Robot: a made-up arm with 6 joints. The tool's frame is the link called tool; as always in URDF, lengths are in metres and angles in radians. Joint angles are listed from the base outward. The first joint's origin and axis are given. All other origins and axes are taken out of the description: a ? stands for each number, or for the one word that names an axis. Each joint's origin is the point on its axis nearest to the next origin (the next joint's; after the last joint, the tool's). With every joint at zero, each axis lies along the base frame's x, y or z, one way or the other. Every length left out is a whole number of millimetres.
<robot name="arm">
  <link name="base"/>
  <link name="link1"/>
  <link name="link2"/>
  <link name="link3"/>
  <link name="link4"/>
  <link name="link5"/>
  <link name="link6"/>
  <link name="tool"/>
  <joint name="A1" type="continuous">
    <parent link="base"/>
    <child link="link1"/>
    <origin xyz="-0.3 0 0.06" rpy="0 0 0"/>
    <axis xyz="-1 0 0"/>
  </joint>
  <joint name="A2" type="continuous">
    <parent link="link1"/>
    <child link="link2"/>
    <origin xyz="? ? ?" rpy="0 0 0"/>
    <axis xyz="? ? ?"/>
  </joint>
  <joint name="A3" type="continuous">
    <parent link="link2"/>
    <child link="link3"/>
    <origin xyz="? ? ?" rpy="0 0 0"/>
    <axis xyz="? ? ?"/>
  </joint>
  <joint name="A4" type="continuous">
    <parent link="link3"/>
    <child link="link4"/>
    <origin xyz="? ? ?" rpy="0 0 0"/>
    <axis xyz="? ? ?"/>
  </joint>
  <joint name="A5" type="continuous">
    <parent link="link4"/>
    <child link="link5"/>
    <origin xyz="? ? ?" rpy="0 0 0"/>
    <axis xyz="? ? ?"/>
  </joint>
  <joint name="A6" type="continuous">
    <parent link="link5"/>
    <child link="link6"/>
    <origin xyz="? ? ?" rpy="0 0 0"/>
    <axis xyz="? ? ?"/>
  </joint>
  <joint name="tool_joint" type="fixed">
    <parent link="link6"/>
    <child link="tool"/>
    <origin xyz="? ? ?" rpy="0 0 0"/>
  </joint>
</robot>
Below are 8 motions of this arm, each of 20 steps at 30 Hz.
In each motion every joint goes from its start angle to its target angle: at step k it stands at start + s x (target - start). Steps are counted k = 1, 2, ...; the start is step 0. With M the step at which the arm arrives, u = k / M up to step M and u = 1 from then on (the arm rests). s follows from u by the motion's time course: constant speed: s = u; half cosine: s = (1 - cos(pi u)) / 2; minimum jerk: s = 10 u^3 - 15 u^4 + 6 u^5.
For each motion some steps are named. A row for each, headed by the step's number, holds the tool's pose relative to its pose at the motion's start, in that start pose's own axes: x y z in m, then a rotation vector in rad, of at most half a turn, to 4 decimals.
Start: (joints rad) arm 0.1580 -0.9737 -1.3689 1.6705 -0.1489 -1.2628
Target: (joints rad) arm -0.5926 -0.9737 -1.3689 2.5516 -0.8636 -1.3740
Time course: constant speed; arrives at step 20
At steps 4, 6, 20:
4: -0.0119 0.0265 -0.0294 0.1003 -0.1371 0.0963
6: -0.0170 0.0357 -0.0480 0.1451 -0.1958 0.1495
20: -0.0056 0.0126 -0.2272 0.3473 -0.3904 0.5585

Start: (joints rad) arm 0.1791 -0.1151 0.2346 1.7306 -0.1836 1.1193
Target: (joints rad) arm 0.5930 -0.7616 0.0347 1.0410 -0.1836 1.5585
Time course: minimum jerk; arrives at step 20
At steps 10, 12, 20:
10: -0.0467 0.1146 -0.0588 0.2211 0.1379 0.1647
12: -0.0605 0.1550 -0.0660 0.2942 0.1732 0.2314
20: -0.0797 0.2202 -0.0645 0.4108 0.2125 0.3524

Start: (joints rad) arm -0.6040 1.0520 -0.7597 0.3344 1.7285 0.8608
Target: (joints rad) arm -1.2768 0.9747 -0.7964 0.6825 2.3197 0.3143
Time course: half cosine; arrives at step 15
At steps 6, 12, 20:
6: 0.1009 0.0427 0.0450 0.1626 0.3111 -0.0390
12: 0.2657 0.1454 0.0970 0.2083 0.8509 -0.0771
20: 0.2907 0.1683 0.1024 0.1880 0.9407 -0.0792

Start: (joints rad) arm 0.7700 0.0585 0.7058 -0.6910 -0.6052 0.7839
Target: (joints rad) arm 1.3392 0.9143 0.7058 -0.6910 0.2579 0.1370
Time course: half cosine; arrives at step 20
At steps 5, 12, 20:
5: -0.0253 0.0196 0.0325 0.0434 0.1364 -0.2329
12: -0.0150 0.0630 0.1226 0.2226 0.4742 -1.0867
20: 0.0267 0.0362 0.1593 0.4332 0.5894 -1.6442

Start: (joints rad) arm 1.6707 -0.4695 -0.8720 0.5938 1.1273 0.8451
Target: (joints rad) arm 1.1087 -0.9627 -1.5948 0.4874 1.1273 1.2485
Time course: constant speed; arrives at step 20
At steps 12, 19, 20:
12: -0.1917 0.1210 0.0104 -0.5195 -0.5474 0.1576
19: -0.2883 0.1767 -0.0795 -0.8677 -0.8463 0.1832
20: -0.2986 0.1828 -0.0973 -0.9200 -0.8869 0.1819

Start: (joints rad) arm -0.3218 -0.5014 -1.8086 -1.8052 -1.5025 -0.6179
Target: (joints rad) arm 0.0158 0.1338 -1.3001 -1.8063 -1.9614 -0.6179
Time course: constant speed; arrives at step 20
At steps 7, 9, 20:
7: 0.0707 0.0850 -0.0690 0.3546 -0.2507 0.1677
9: 0.0899 0.1138 -0.0833 0.4579 -0.3241 0.2059
20: 0.1840 0.2856 -0.1092 1.0245 -0.7460 0.3391

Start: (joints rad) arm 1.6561 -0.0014 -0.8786 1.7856 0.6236 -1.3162
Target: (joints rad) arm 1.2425 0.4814 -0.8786 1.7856 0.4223 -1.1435
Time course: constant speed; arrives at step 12
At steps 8, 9, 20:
8: 0.2609 -0.0582 -0.0188 0.1502 0.2329 -0.2069
9: 0.2888 -0.0702 -0.0253 0.1719 0.2620 -0.2315
20: 0.3647 -0.1103 -0.0501 0.2407 0.3489 -0.3038

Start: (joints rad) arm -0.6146 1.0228 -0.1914 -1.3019 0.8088 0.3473
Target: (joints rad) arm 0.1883 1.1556 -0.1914 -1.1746 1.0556 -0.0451
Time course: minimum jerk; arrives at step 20
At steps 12, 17, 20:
12: 0.1371 0.1372 0.0934 0.1384 -0.2785 0.0531
17: 0.1609 0.2014 0.1536 0.2032 -0.3833 0.0850
20: 0.1619 0.2072 0.1594 0.2092 -0.3925 0.0882

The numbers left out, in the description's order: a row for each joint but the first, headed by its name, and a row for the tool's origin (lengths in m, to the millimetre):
A2: xyz 0 -0.03 -0.26, axis 0 0 -1
A3: xyz -0.06 0.17 0, axis 0 1 0
A4: xyz -0.04 0 -0.11, axis 0 0 1
A5: xyz 0.4 -0.26 0, axis 0 1 0
A6: xyz 0.07 0 0.01, axis 0 0 1
tool: xyz -0.22 0.07 0

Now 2 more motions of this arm.
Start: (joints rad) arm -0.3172 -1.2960 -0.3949 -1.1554 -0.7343 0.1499
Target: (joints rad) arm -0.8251 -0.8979 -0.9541 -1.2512 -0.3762 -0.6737
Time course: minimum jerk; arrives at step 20
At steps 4, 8, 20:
4: -0.0028 0.0257 -0.0052 0.0204 -0.0077 -0.1065
8: 0.0100 0.1318 -0.0200 0.1289 -0.0290 -0.5785
20: 0.1373 0.2591 -0.0070 0.5435 0.0340 -1.7511

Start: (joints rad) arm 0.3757 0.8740 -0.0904 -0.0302 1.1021 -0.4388
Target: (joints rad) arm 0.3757 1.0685 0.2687 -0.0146 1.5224 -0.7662
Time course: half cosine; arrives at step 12
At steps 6, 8, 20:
6: 0.0770 0.0366 -0.0173 -0.1223 0.3794 -0.1980
8: 0.1160 0.0525 -0.0385 -0.2018 0.5648 -0.2799
20: 0.1517 0.0671 -0.0682 -0.2943 0.7460 -0.3473

